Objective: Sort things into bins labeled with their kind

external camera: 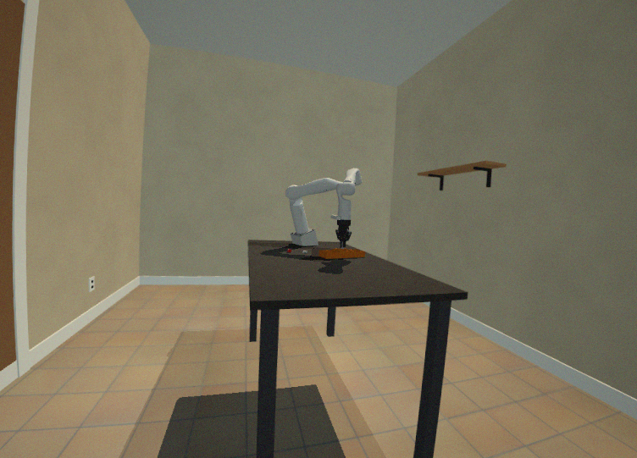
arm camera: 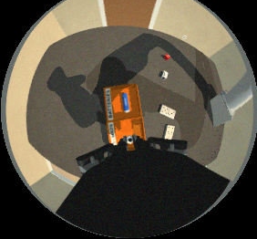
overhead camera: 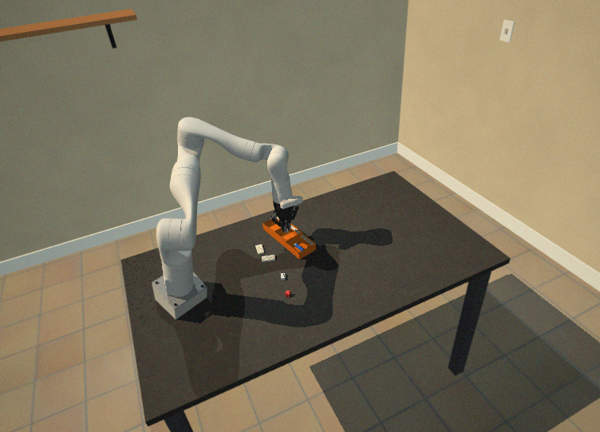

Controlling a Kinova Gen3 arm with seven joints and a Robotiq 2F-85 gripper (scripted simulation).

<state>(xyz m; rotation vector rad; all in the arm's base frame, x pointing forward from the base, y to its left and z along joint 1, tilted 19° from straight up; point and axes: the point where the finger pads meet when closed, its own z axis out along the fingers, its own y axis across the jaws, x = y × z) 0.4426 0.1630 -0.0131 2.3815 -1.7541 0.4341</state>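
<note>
My hand is 80 mm to the left of the blue cylinder, 50 mm above it and 20 mm short of it. Also, from my hand: grey nut: 20 mm below; then red die: 280 mm to the right, 100 mm behind, 60 mm below.
</note>
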